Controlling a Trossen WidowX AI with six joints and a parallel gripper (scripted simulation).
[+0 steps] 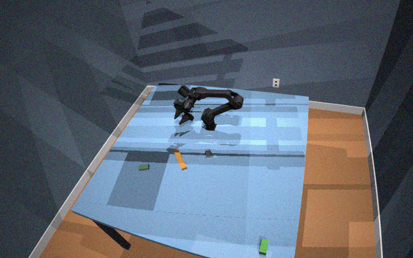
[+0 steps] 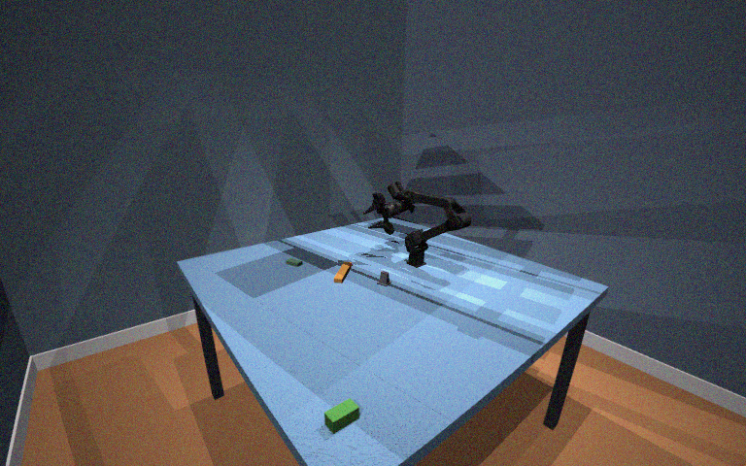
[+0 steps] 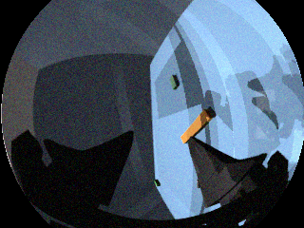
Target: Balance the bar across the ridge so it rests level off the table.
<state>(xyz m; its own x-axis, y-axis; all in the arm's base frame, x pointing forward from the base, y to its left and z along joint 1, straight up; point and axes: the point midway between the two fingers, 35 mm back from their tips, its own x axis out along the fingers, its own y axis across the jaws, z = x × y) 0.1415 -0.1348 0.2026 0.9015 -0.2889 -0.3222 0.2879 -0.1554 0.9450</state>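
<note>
Right now the orange bar is 14 cm ahead of my gripper tip, 4 cm to the left of it and 18 cm below it. From my gripper tip the other things lie so: flat light green block (26 cm ahead, 17 cm to the right, 18 cm below); then darker green block (57 cm ahead, 64 cm to the left, 18 cm below).
</note>
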